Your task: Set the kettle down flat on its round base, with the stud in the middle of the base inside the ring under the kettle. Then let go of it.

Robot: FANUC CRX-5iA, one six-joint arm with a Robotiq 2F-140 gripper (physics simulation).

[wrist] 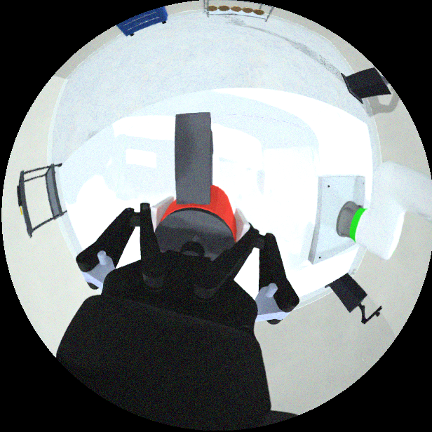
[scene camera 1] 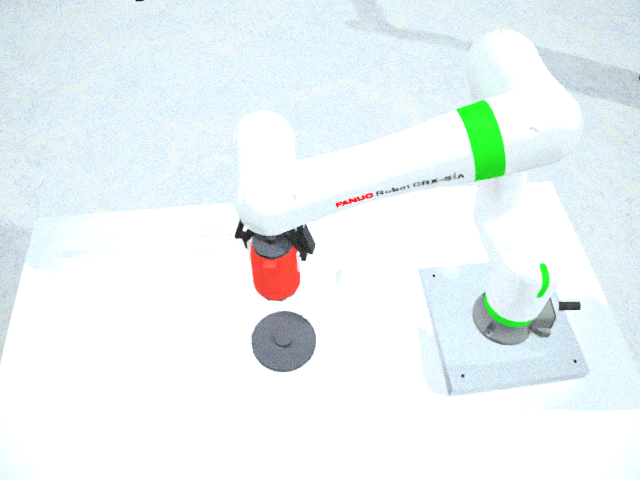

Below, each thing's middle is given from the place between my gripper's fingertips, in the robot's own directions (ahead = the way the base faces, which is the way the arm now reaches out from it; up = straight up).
Labels:
I see my gripper 2 cm past the dark round base point(scene camera 1: 283, 341), 14 cm to the right of it and 11 cm above it. From my hand the other things lie so: red kettle point(scene camera 1: 273, 258) (1 cm ahead, 2 cm to the right, 2 cm above).

